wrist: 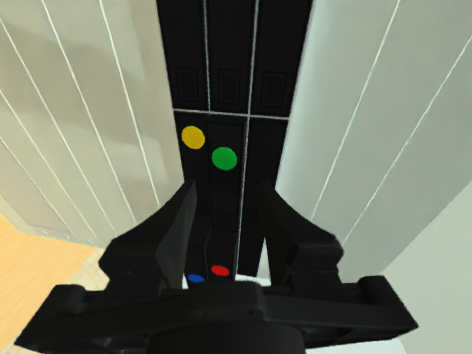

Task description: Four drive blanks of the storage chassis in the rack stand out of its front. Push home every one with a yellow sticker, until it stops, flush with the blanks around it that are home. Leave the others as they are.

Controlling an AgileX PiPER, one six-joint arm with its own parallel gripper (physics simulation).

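Note:
The blank with the yellow sticker (193, 137) is in the left column of the middle row of black blanks. The blank with the green sticker (224, 158) is directly to its right, and its right side edge shows. Lower down, partly behind the gripper, are the blank with the blue sticker (195, 278) and, to its right, the blank with the red sticker (220, 270); their upper faces show as they stand out. My gripper (227, 189) is open, its fingertips apart below the yellow and green stickers in view. How far the yellow blank stands out is hard to tell.
Three unstickered black blanks (229, 55) form the row above, and a plain black blank (267, 165) is right of the green one. Pale grooved panels flank the black column on the left (90, 60) and right (350, 100). A wood-coloured surface (35, 270) shows at lower left.

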